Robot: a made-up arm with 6 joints.
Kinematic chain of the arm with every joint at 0, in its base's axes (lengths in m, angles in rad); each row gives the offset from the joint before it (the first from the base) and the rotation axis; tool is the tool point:
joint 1: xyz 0 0 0.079 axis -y
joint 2: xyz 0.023 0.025 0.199 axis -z
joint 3: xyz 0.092 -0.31 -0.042 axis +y
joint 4: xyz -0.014 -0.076 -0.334 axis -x
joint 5: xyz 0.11 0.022 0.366 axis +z
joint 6: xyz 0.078 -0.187 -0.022 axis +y
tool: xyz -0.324 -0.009 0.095
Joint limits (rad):
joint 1: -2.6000..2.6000
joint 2: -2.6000..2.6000
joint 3: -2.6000..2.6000
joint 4: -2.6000..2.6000
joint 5: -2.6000..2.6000
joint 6: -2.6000..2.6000
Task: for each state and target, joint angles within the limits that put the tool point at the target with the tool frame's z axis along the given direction. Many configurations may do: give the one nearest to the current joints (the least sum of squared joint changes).
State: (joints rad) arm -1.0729 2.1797 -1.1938 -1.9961 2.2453 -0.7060
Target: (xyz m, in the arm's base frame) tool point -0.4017 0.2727 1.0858 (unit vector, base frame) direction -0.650 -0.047 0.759
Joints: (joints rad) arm -0.4329 2.5980 -1.8777 -2.5976 2.6000 -0.1813
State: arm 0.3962 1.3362 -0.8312 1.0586 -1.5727 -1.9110
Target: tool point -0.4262 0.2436 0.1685 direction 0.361 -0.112 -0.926
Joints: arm -0.4986 2.1080 -0.0315 0.4219 -1.2386 -1.8597
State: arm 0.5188 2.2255 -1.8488 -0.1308 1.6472 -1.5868
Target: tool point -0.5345 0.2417 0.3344 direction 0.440 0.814 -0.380
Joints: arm 0.4114 2.2679 -2.0103 0.6718 1.4053 -1.0176
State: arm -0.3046 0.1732 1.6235 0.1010 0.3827 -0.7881
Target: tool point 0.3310 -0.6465 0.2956 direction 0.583 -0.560 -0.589
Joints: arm -0.8153 -0.0004 1.8023 -0.6916 -0.3624 -0.2265
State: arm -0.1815 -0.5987 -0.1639 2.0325 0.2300 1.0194
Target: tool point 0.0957 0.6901 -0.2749 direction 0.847 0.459 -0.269
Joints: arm -0.6261 -0.9203 -0.3873 2.1230 0.2854 1.8720
